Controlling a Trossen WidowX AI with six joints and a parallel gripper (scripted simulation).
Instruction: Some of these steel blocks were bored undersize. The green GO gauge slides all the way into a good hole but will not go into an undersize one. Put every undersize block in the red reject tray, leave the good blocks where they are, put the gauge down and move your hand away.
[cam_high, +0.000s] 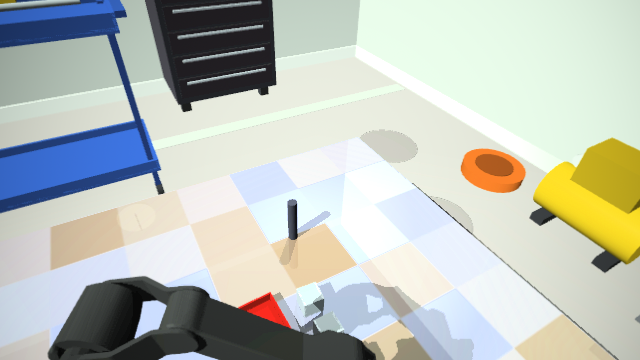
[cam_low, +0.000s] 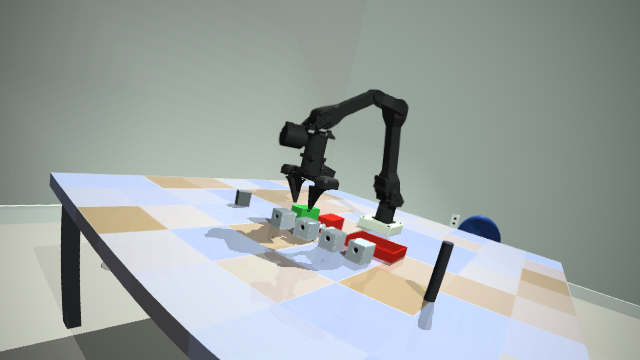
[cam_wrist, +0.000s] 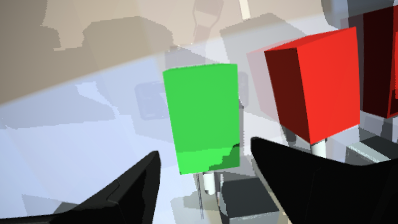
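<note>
The green GO gauge is 10 mm ahead of my gripper tip and 30 mm below it. The rest, counted from my gripper tip: red reject tray (50 mm behind, 240 mm to the left, 40 mm below).
</note>
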